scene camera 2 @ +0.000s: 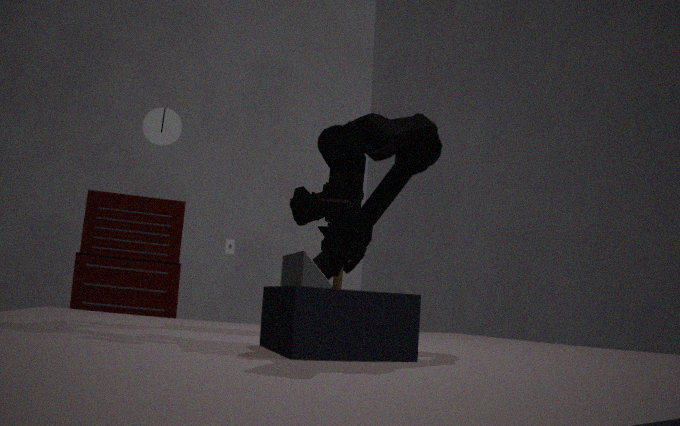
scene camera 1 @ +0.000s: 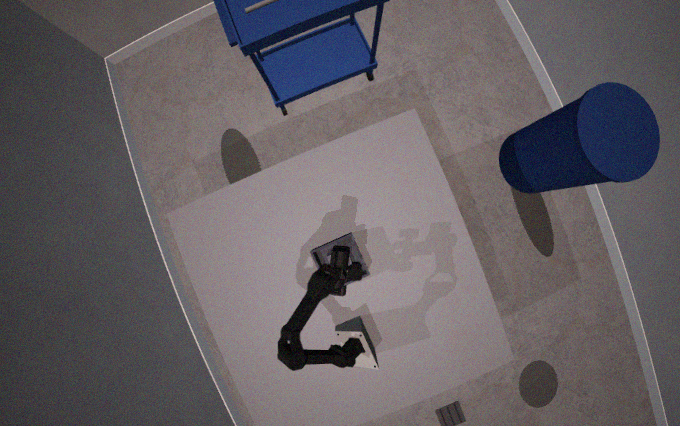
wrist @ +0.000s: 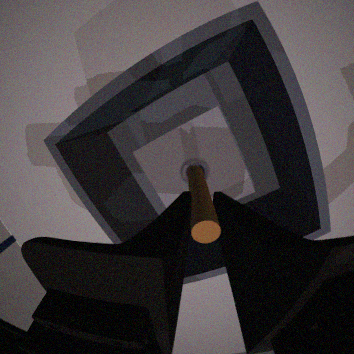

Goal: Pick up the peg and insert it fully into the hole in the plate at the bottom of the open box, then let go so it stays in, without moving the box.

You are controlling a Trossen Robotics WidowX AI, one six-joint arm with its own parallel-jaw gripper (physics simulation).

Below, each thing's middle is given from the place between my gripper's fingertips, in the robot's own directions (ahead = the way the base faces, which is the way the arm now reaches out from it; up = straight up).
I see my gripper 10 mm short of the dark box (scene camera 2: 300, 323) and 70 mm above it. From my hand the other things lie so: pale plate (wrist: 205, 139) 10 mm ahead, 90 mm below; peg (wrist: 204, 225) 10 mm below.
